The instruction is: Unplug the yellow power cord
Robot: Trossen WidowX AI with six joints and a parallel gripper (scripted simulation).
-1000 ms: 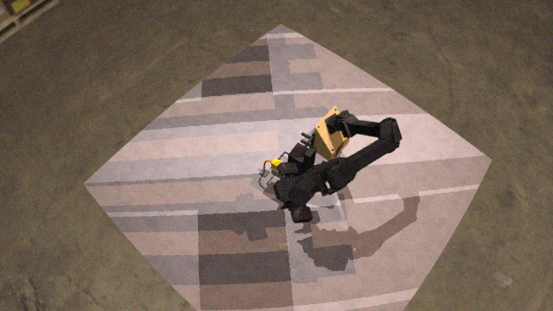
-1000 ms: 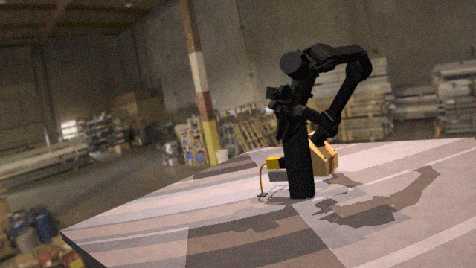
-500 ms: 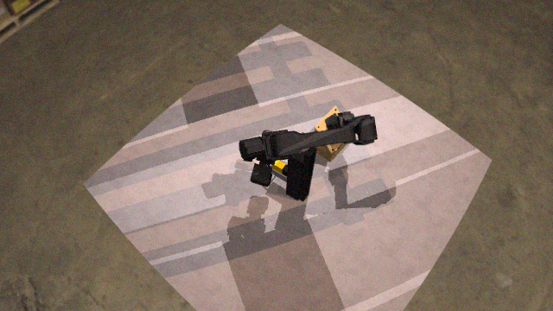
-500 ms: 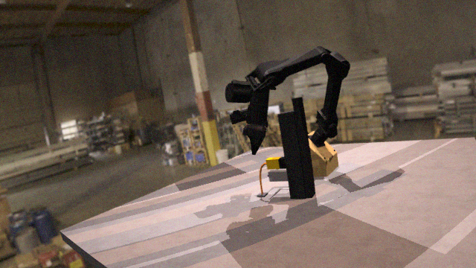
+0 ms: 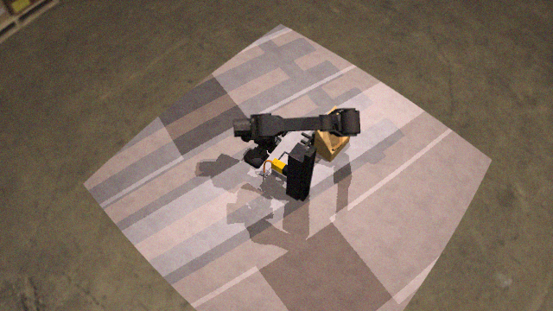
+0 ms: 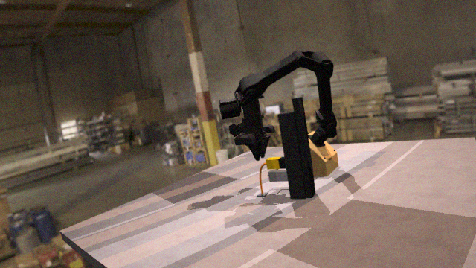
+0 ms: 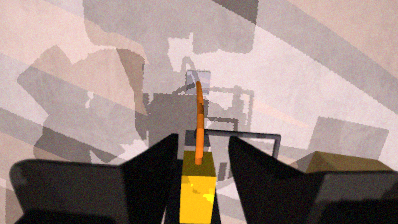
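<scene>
Right now the yellow plug is 20 mm behind my gripper tip, 70 mm to the left of it and 10 mm below it. Round my gripper tip: black power strip: 40 mm behind, 140 mm to the left, 10 mm above.
</scene>
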